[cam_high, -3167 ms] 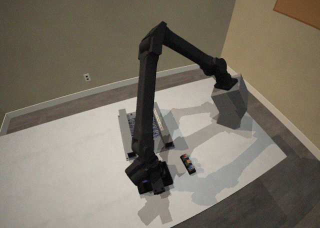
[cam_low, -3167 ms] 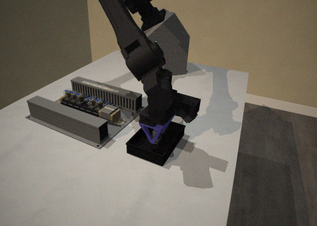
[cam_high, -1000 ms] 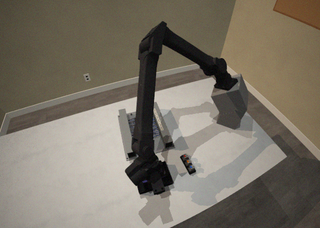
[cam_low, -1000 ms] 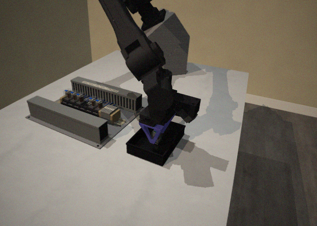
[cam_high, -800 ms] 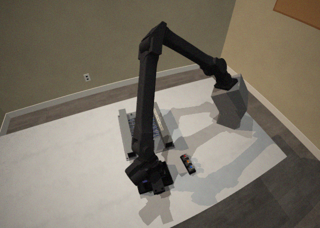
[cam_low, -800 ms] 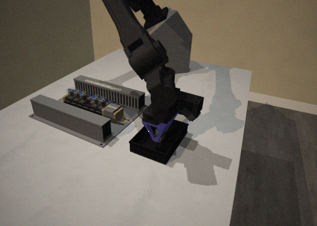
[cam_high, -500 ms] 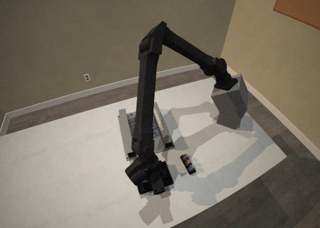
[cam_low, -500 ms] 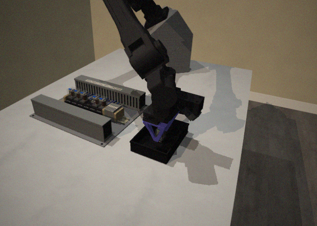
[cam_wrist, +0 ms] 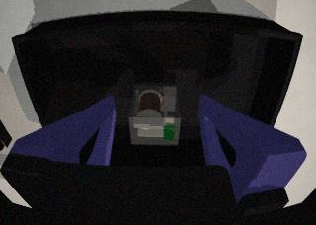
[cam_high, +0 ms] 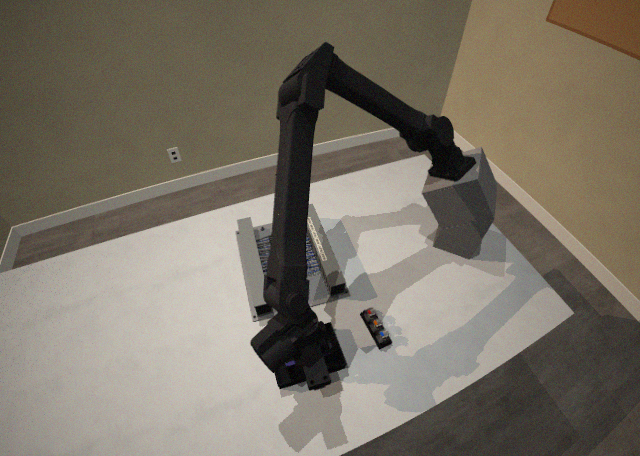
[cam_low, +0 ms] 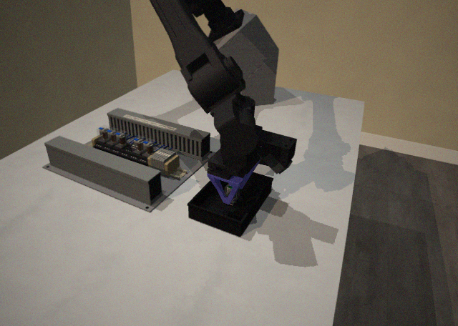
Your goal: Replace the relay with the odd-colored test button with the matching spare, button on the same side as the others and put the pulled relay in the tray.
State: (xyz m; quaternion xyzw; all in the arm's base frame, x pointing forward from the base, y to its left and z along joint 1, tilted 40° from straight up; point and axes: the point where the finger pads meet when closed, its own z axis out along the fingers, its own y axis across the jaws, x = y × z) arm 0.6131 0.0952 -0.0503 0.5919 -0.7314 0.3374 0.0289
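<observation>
My hand is 1 cm above the black tray.
</observation>
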